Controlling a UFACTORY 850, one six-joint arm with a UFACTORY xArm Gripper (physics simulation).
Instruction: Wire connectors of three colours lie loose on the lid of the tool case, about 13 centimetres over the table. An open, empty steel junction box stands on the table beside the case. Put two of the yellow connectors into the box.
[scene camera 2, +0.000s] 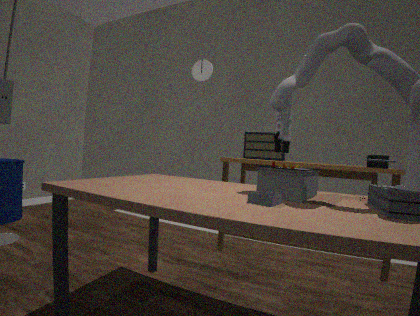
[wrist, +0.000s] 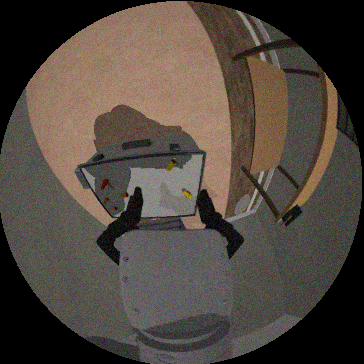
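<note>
The grey tool case (scene camera 2: 295, 187) stands on the table; its pale lid (wrist: 150, 182) carries the connectors. One yellow connector (wrist: 171, 165) lies near the lid's far edge, another yellow connector (wrist: 187, 193) towards the right near corner. A red connector (wrist: 105, 183) and several orange ones (wrist: 124, 195) (wrist: 106, 200) lie at the left. The steel junction box (scene camera 2: 261, 198) (wrist: 82, 178) stands beside the case, mostly hidden in the wrist view. My gripper (scene camera 2: 282, 150) (wrist: 170, 194) is open and empty, a little above the lid; its left finger may hide part of the lid.
The wooden table (scene camera 2: 150, 192) (wrist: 165, 65) extends beyond the case. The arm's grey base (scene camera 2: 395, 202) stands at the right in the scene view. A back bench (scene camera 2: 325, 166) (wrist: 327, 125) holds a drawer rack (scene camera 2: 245, 146) and a black box (scene camera 2: 378, 161) (wrist: 292, 215).
</note>
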